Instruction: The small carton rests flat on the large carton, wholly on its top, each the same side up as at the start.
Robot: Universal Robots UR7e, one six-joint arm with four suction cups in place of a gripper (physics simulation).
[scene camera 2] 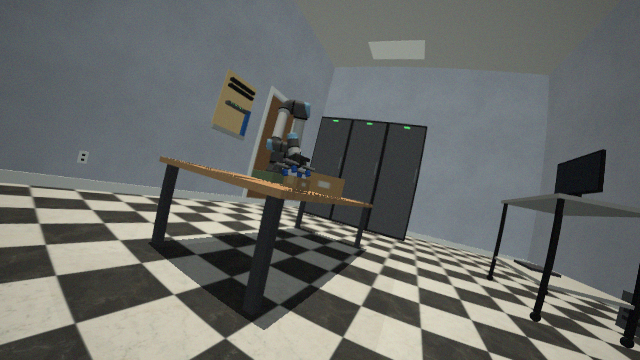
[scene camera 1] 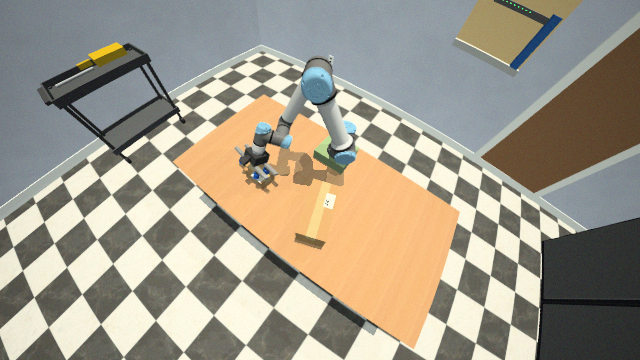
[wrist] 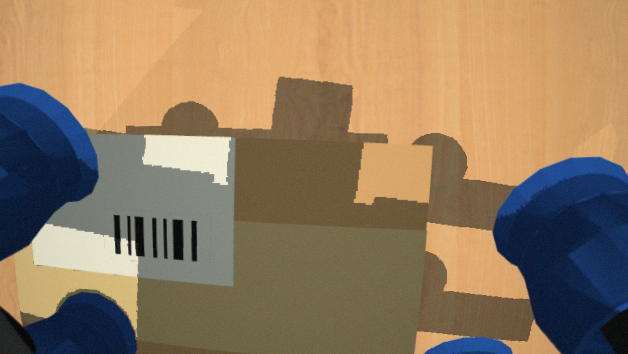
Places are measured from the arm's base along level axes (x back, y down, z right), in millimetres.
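Where they show: hand at its tool point: (scene camera 2: 297,175) (wrist: 283,279); arm's base at its link origin: (scene camera 2: 273,173).
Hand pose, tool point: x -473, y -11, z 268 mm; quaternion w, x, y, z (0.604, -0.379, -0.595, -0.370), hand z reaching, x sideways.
Note:
Things, the pixels of their top centre, and the offset from my tool point.
- small carton at its top centre: (wrist: 196,285) (scene camera 1: 258,170) (scene camera 2: 298,177) dx +11, dy +9, dz -31 mm
- large carton at its top centre: (scene camera 1: 319,208) (scene camera 2: 326,176) dx +66, dy -70, dz -458 mm
The small carton (scene camera 1: 264,181) (scene camera 2: 293,181) (wrist: 307,272), tan with a white barcode label, sits at the left part of the wooden table (scene camera 1: 380,251) (scene camera 2: 201,170). My suction gripper (scene camera 1: 258,173) (scene camera 2: 295,170) is right on top of it. In the wrist view the lower-left blue cup (wrist: 83,325) rests on the carton's top, and the other cups hang past its edges. The large carton (scene camera 1: 319,216) (scene camera 2: 326,184), long and flat with a small label, lies apart in the middle of the table with nothing on it.
The arm's green base block (scene camera 1: 323,157) stands at the table's back edge. A black cart (scene camera 1: 96,76) with a yellow box (scene camera 1: 107,52) stands off to the left. Black cabinets (scene camera 2: 366,170) and a side table with a monitor (scene camera 2: 577,203) stand farther away.

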